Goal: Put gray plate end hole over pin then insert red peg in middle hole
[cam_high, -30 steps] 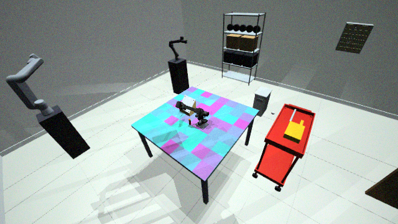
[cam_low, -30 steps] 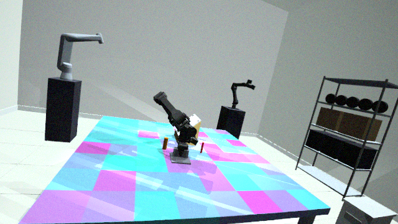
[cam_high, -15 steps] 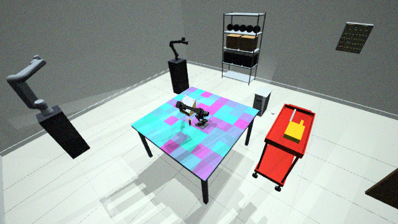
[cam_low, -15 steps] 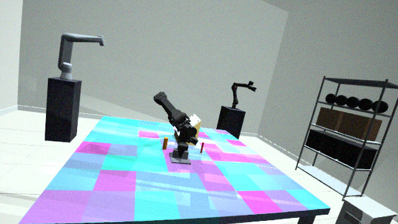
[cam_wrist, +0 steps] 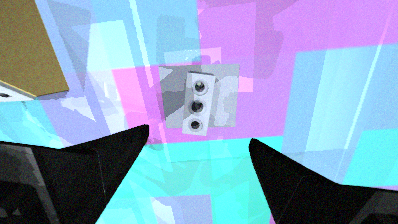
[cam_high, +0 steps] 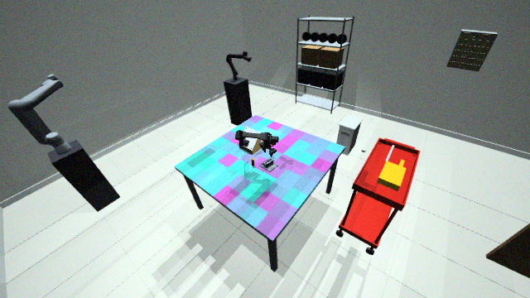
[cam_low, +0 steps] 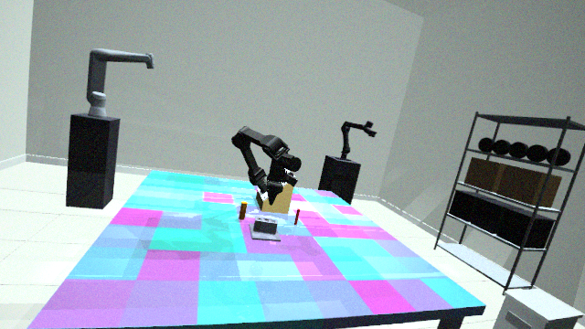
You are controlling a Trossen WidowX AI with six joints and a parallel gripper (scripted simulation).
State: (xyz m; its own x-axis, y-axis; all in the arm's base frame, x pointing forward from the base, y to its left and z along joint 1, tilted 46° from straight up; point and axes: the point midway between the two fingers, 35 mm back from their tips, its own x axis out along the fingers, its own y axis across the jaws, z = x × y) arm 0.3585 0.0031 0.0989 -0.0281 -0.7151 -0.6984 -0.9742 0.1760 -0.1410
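My gripper tip is 11 cm past the red peg, 18 cm to the right of it and 10 cm above it. Also, from my gripper tip: short orange cylinder (14 cm behind, 8 cm to the right, 10 cm below); then gray base (1 cm to the left, 14 cm below); then gray plate (10 cm below).
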